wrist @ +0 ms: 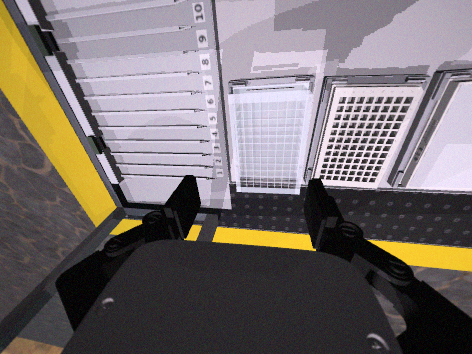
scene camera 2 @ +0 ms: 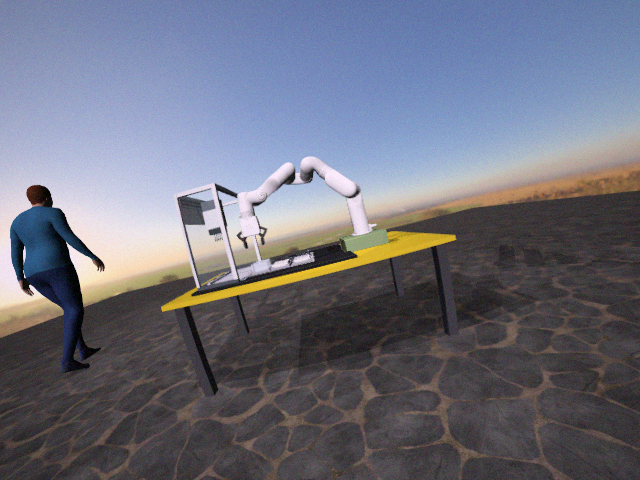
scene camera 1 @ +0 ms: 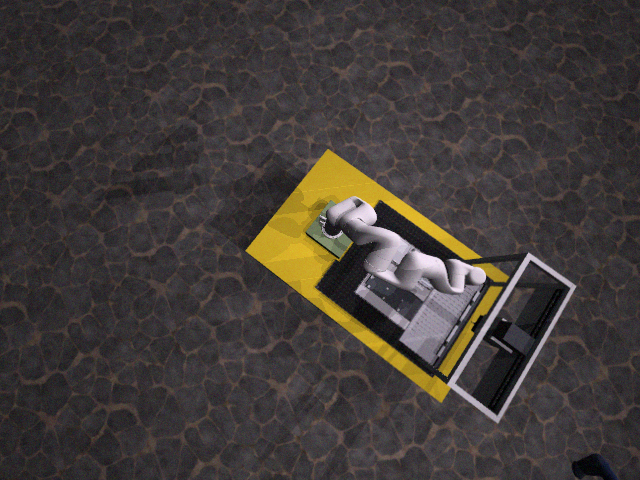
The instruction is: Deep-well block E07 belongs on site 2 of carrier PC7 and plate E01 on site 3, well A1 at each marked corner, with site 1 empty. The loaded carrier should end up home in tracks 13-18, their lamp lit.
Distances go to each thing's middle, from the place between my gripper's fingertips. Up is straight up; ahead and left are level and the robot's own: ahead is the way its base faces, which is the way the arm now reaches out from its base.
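The clear well plate (wrist: 269, 123) has my gripper 100 mm above it, 10 mm past it and 10 mm to the right of it. And the grey carrier (scene camera 1: 406, 303), that's 190 mm to the right of my hand, 140 mm behind it and 120 mm below it.
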